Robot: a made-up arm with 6 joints. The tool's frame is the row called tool. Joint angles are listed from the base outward.
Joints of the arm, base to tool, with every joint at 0 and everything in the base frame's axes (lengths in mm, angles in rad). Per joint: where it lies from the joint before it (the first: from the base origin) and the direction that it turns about. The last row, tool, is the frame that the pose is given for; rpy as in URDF.
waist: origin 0 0 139.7 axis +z
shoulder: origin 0 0 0 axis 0.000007 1 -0.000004
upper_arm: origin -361 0 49.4 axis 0.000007 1 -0.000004
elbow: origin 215.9 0 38.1 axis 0.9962 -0.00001 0.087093
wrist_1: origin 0 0 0 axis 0.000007 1 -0.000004
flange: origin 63.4 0 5.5 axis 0.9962 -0.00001 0.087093
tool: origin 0 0 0 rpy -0.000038 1.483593 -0.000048
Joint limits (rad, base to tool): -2.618..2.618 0..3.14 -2.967..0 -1.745..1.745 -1.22..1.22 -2.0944..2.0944
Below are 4 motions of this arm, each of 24 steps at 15 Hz.
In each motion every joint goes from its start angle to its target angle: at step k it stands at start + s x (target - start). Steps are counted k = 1, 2, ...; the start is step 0. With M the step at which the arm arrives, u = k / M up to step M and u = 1 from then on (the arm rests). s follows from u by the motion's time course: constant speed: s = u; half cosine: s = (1 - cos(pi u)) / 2; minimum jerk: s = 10 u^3 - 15 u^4 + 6 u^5.
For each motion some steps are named. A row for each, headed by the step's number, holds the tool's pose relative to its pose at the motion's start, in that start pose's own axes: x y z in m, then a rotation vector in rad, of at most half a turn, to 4 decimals.
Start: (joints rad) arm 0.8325 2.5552 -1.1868 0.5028 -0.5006 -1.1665
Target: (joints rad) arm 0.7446 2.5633 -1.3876 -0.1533 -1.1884 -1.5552
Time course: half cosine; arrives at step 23
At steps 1, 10, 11, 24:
1: -0.0002 -0.0004 0.0001 0.0031 -0.0030 -0.0040
10: -0.0215 -0.0346 0.0050 0.2826 -0.2552 -0.3266
11: -0.0253 -0.0400 0.0048 0.3339 -0.2977 -0.3788
24: -0.0523 -0.0763 -0.0060 0.7696 -0.6245 -0.7483

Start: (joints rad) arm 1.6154 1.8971 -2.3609 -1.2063 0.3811 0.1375
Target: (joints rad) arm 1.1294 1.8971 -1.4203 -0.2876 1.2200 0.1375
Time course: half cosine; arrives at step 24
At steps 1, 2, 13, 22, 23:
1: 0.0014 0.0006 0.0004 -0.0030 0.0072 0.0015
2: 0.0056 0.0025 0.0017 -0.0119 0.0286 0.0059
13: 0.1956 0.0663 -0.0153 -0.3447 1.0500 0.1935
22: 0.3003 0.0873 -0.1063 -0.5676 1.8934 0.3900
23: 0.3025 0.0876 -0.1096 -0.5747 1.9191 0.3977

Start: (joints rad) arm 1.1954 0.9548 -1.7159 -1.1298 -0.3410 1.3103
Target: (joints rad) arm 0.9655 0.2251 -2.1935 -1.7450 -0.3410 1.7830
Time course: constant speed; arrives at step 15
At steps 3, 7, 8, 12, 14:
3: -0.0807 0.0385 -0.0477 -0.0284 -0.1768 -0.1352
7: -0.1669 0.1072 -0.1322 -0.0601 -0.4071 -0.3241
8: -0.1837 0.1270 -0.1565 -0.0670 -0.4641 -0.3721
12: -0.2286 0.2134 -0.2635 -0.0919 -0.6925 -0.5641
14: -0.2365 0.2591 -0.3213 -0.1032 -0.8079 -0.6584

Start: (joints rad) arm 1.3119 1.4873 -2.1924 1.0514 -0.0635 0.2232
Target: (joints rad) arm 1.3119 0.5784 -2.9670 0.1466 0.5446 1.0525
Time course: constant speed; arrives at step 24
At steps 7, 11, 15, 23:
7: -0.0532 0.1829 -0.1074 -0.4020 0.0123 -0.0289
11: -0.0803 0.2644 -0.1994 -0.5937 -0.0094 -0.0640
15: -0.1036 0.3242 -0.3077 -0.7616 -0.0586 -0.0973
23: -0.1352 0.3693 -0.5512 -1.0527 -0.2377 -0.1051

